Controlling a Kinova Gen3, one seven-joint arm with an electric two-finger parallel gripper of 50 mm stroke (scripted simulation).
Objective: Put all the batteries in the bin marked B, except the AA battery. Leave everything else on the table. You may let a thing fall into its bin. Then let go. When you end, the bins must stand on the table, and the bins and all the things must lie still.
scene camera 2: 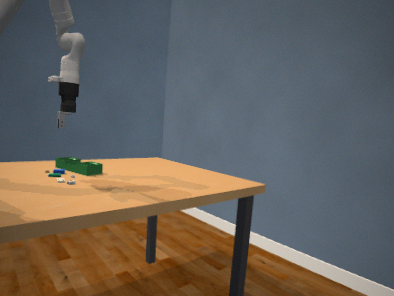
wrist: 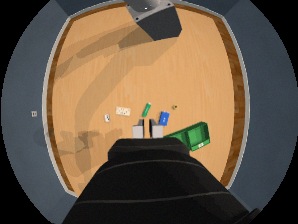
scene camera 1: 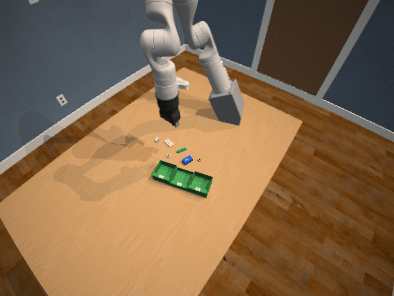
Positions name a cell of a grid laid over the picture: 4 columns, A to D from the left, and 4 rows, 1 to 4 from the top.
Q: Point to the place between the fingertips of the gripper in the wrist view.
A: B3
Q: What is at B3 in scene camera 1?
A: A green three-part bin.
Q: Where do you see a green three-part bin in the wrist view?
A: At C3
